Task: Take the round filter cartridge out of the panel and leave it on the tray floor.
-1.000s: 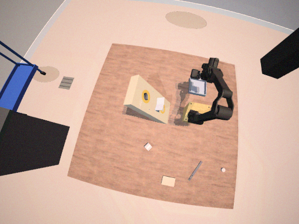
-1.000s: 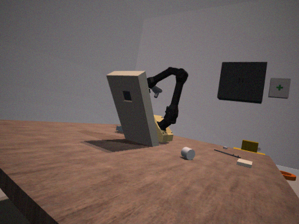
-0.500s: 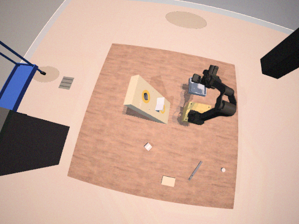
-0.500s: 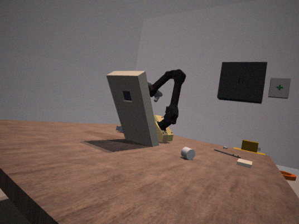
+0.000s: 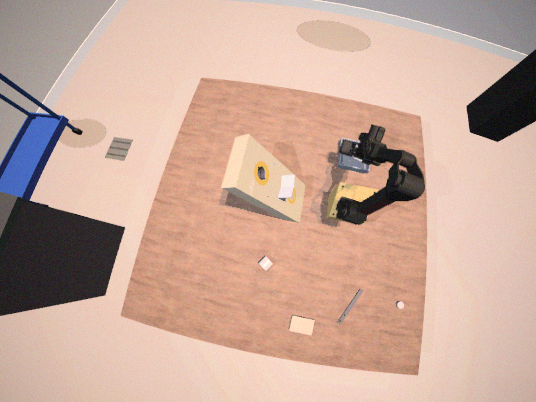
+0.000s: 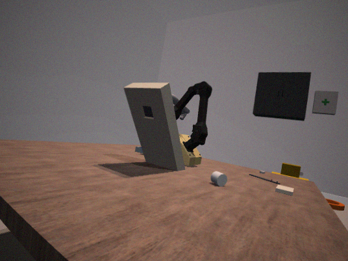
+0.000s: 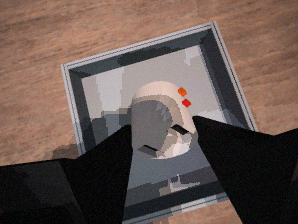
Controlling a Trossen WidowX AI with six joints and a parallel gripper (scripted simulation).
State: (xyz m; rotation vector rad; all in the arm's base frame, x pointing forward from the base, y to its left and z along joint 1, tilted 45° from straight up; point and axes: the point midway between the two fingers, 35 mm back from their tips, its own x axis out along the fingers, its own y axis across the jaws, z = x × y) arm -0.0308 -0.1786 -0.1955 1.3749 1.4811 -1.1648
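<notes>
My gripper tip is right at the round grey filter cartridge. Also, from my gripper tip: cream block 90 mm ahead, 790 mm to the left, 40 mm below.
</notes>
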